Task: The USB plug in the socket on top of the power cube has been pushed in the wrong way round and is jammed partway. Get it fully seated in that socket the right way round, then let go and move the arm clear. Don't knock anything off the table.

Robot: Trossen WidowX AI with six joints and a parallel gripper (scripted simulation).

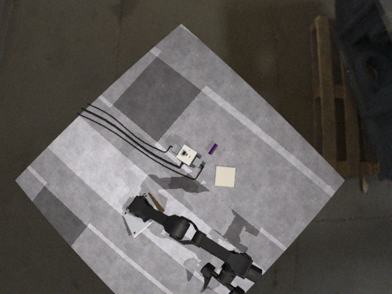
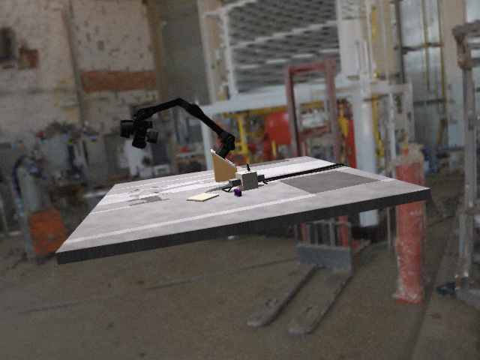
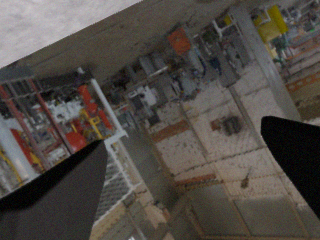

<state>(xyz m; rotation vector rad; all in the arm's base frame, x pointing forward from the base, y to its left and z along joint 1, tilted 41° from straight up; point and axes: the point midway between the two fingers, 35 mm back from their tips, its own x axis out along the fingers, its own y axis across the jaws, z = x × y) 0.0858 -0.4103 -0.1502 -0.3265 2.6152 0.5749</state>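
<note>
Now: the dark USB plug 260 mm ahead of my gripper tip, 560 mm to the left of it and 190 mm below it. Round my gripper tip: small purple block 390 mm ahead, 500 mm to the left, 270 mm below; then cream flat pad 360 mm ahead, 340 mm to the left, 280 mm below.
</note>
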